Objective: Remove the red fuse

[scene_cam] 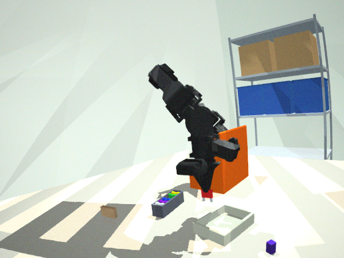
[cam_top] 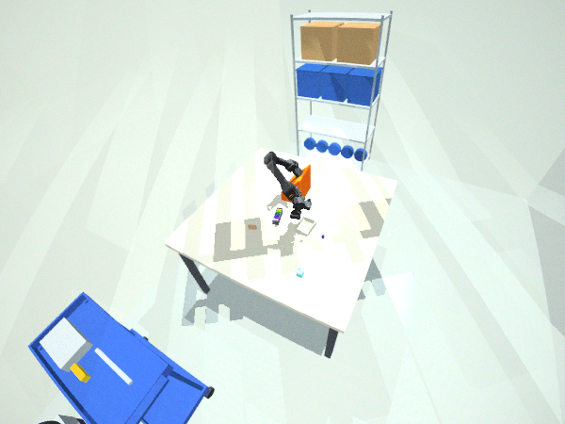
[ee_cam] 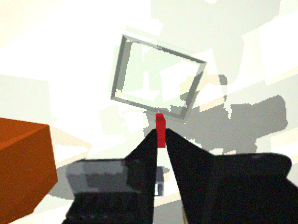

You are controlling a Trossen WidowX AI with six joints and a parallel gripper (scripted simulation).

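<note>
My gripper tip is 100 mm above the tray, 40 mm to the right of it and 10 mm past it. Round my gripper tip: red fuse (10 mm below).
</note>
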